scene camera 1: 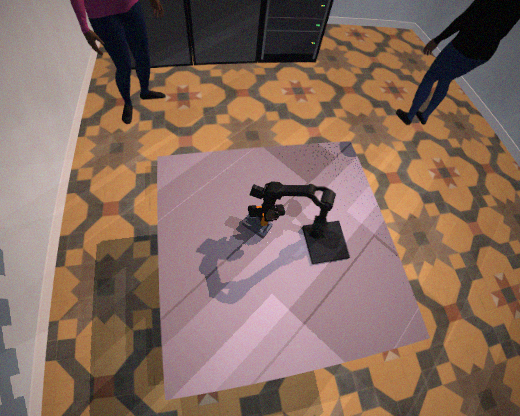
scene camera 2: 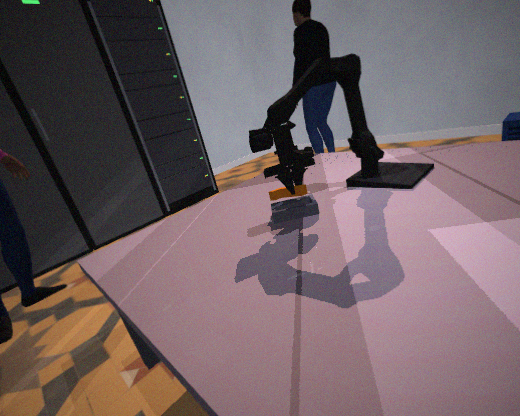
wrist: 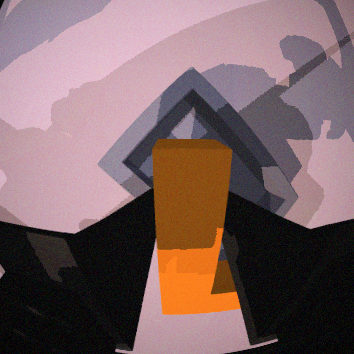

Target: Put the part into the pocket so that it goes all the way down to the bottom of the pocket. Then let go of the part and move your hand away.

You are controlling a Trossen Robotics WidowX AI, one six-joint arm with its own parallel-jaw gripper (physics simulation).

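My gripper: carrying an orange block, nothing else touching it.
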